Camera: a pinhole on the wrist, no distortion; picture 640 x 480 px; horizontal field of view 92.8 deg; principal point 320.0 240.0 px. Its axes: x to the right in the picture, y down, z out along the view. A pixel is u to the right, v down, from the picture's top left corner.
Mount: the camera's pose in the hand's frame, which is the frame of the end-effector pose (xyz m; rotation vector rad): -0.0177 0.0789 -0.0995 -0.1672 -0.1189 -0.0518
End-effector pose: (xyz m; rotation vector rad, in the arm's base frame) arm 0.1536 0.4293 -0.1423 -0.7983 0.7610 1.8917
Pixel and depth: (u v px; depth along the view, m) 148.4 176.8 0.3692
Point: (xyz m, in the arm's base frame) 0.1329 0.4562 0.2313
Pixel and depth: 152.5 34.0 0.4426
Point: 0.3174 0.5874 0.3016
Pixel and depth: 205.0 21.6 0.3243
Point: 0.2537 0.5544 0.1345
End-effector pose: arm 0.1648 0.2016 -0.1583 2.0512 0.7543 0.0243
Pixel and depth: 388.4 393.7 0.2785
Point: 0.3604 -0.0093 -0.0528
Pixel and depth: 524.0 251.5 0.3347
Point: 0.4457 0.0418 -0.2418
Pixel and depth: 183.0 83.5 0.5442
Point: -0.0240 -0.2796 -0.3998
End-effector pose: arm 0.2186 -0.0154 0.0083 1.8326 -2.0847 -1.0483
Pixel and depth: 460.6 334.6 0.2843
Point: -0.0678 -0.0257 -0.0263
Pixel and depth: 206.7 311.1 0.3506
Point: -0.0384 0.2339 0.0413
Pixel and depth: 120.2 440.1 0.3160
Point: -0.0852 0.2683 0.1810
